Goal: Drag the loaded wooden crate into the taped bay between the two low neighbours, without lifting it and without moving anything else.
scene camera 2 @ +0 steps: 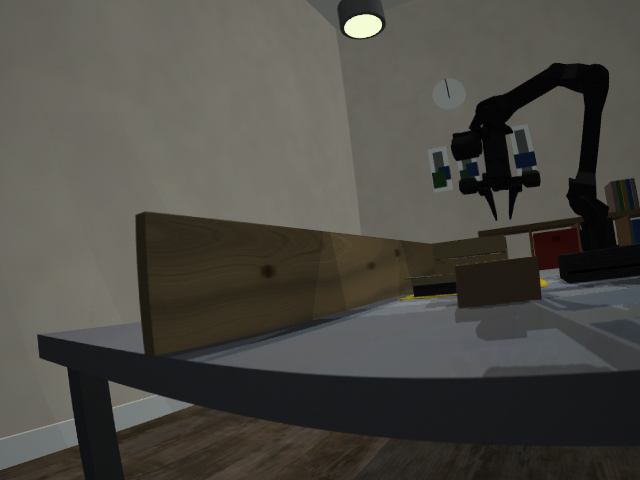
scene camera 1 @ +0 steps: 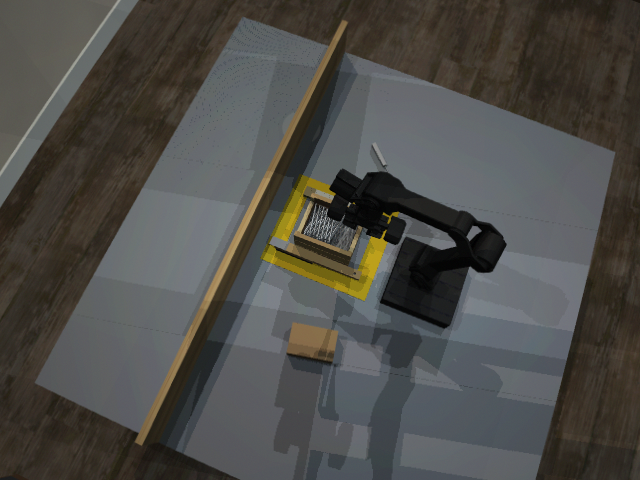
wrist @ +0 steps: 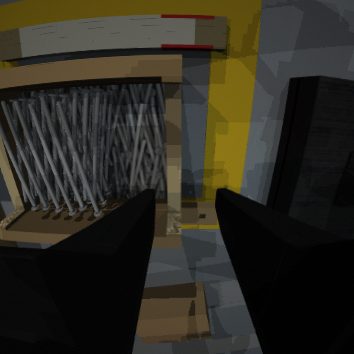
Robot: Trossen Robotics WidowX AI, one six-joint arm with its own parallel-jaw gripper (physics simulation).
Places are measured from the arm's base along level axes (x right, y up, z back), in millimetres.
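Pixels of known places: gripper, fingertip midpoint: (scene camera 2: 503, 219) (scene camera 1: 361, 230) (wrist: 185, 197); arm's base, origin of the base link: (scene camera 2: 600, 249) (scene camera 1: 423, 278).
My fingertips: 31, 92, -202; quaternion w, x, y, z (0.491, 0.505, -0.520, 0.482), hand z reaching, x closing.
For each thing: its top centre in the pictures, then the offset to it from my fingertips, as dx, dy, dz. "*": a spot on its surface instead.
- wooden crate, middle of its top: (wrist: 61, 169) (scene camera 2: 471, 240) (scene camera 1: 331, 224) +0, -35, -81
- yellow tape outline, surface spot: (wrist: 230, 125) * +11, -147, +56
- pale-topped strip, middle of its top: (wrist: 100, 32) (scene camera 1: 343, 204) +104, -133, -79
- wooden strip, middle of its top: (wrist: 101, 214) (scene camera 2: 464, 272) (scene camera 1: 315, 257) -83, -105, -91
- brown box, middle of its top: (scene camera 2: 493, 261) (wrist: 171, 330) (scene camera 1: 312, 341) -299, -88, -11
- thin white bar, middle of its top: (scene camera 1: 381, 158) +291, -136, -28
The wooden crate (scene camera 1: 321, 244) (wrist: 173, 150), loaded with grey nails, sits inside the yellow tape outline (scene camera 1: 374, 268) (wrist: 230, 125) (scene camera 2: 542, 282). It stands between two low neighbours. The far one, a pale-topped strip (scene camera 1: 324, 195) (wrist: 110, 32), lies along the crate's far side. The near one, a wooden strip (scene camera 1: 315, 260) (wrist: 200, 212), lies along its near side. A bare strip shows between the crate's right wall and the tape in the wrist view. My gripper (scene camera 2: 503, 219) (wrist: 185, 197) is partly open and empty, pointing down above the crate's right wall. The arm hides the crate's far right corner in scene camera 1.
A brown box (scene camera 1: 312, 341) (scene camera 2: 498, 283) (wrist: 172, 317) stands on the near side of the bay. A long upright board (scene camera 1: 242, 229) (scene camera 2: 268, 279) runs along the left side. A thin white bar (scene camera 1: 378, 155) lies beyond the arm. The black arm base (scene camera 1: 426, 294) stands right of the bay.
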